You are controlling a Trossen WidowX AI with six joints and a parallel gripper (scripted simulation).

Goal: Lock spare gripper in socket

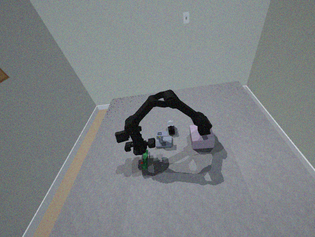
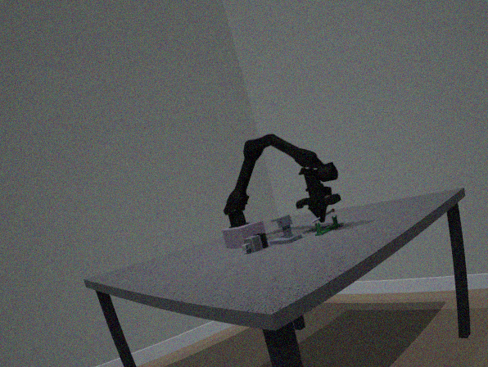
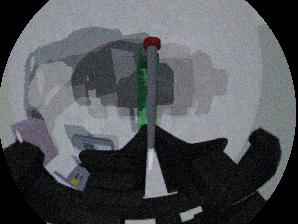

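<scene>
The green cradle lies 2 cm to the left of my gripper tip and 2 cm below it. Round my gripper tip: socket 13 cm behind, 8 cm to the right, 1 cm above; then spare gripper 20 cm behind, 20 cm to the right, 1 cm below.
</scene>
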